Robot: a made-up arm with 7 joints.
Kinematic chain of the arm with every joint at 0, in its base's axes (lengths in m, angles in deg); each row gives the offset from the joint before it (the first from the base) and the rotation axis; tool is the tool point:
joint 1: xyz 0 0 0.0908 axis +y
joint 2: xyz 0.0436 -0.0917 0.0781 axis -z
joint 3: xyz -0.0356 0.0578 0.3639 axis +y
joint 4: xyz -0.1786 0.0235 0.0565 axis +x
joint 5: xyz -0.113 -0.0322 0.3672 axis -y
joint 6: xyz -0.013 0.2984 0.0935 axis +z
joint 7: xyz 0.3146 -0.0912 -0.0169 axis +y
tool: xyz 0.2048 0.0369 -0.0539
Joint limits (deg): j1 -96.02..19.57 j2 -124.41..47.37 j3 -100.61..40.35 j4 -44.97..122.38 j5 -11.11..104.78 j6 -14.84..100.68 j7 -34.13..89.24
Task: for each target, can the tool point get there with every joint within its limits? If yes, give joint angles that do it. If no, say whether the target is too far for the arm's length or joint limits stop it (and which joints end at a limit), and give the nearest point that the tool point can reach.
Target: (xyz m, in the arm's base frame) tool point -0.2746 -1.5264 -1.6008
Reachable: no: too far | nearest point -0.3541 -0.8527 -0.8079 | short by 1.043 m
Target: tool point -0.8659 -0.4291 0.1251
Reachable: yes | joints -29.81 23.47 -71.76 102.38 82.62 61.41 46.89
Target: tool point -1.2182 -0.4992 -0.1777
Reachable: yes | joints -60.24 -50.92 -45.44 13.93 86.93 40.21 14.48
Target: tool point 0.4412 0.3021 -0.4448
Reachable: no: joint limits stop it (at a limit: joint 1, joint 3, joint 5, joint 7) | nearest point 0.3275 0.3243 -0.4921 | short by 0.125 m
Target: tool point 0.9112 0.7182 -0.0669
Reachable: no: joint limits stop it (at a limit: joint 1, joint 2, joint 3, joint 4) | nearest point 0.8058 0.6411 -0.0343 | short by 0.135 m
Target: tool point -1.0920 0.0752 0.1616
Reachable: yes | joints -58.18 23.92 -48.48 32.50 55.01 4.04 37.29
